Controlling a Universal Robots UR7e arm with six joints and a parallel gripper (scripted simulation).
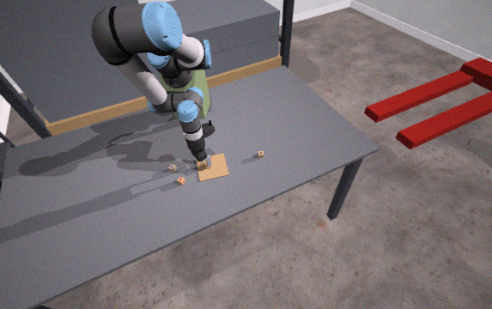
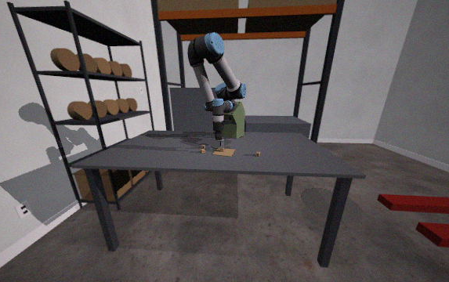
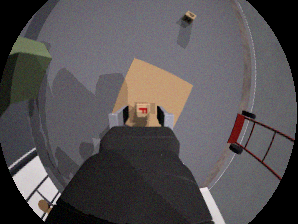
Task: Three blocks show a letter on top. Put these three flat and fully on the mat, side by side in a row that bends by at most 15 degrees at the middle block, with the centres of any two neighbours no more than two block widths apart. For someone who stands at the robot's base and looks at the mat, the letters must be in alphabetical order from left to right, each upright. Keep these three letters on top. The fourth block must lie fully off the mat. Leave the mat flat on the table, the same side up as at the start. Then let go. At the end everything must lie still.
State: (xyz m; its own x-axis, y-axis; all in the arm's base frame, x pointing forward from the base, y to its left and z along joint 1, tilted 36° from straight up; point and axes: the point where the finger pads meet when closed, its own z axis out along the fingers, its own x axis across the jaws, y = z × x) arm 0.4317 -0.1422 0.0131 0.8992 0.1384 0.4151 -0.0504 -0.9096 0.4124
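The tan mat lies 20 mm ahead of my hand, 10 mm to the left of it and 50 mm below it.
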